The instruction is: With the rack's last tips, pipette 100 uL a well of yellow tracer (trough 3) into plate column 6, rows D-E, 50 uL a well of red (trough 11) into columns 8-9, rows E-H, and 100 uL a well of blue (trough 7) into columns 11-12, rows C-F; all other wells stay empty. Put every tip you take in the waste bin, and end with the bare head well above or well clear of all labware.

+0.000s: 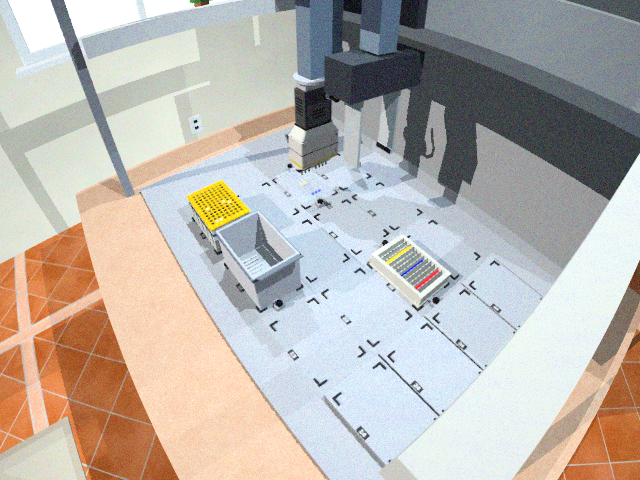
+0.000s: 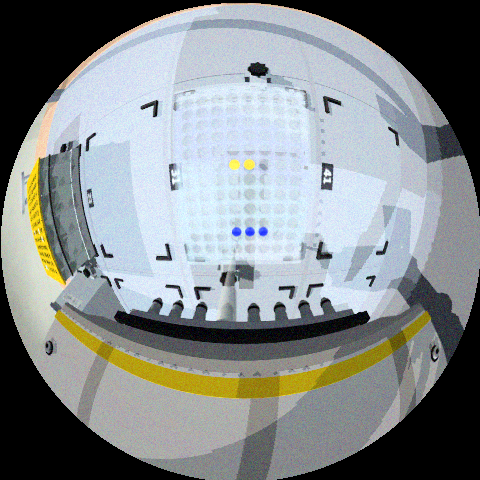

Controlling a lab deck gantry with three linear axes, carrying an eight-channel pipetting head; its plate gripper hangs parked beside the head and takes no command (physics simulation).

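Note:
The pipetting head [image 1: 313,144] [image 2: 245,357] is over the clear plate [image 1: 298,192] [image 2: 208,130]. One pale tip [image 2: 228,295] hangs on its fourth channel from the left; the other nozzles are bare. No liquid colour shows in the tip. Yellow wells [image 2: 242,164] fill column 6, rows D-E. Blue wells [image 2: 249,231] fill column 11, rows D-F. No red well shows. The reservoir [image 1: 393,280] holds yellow [image 1: 399,254], blue [image 1: 412,267] and red [image 1: 428,279] troughs. The yellow tip rack [image 1: 218,204] [image 2: 44,225] stands by the grey waste bin [image 1: 281,284]. The plate gripper [image 1: 370,157] hangs parked, paddles apart and empty.
The bin's high walls stand between the tip rack and the front of the deck. Dark clamp knobs [image 2: 258,69] [image 2: 228,278] sit at two sides of the plate. A grey post [image 1: 95,103] rises at the left deck corner.

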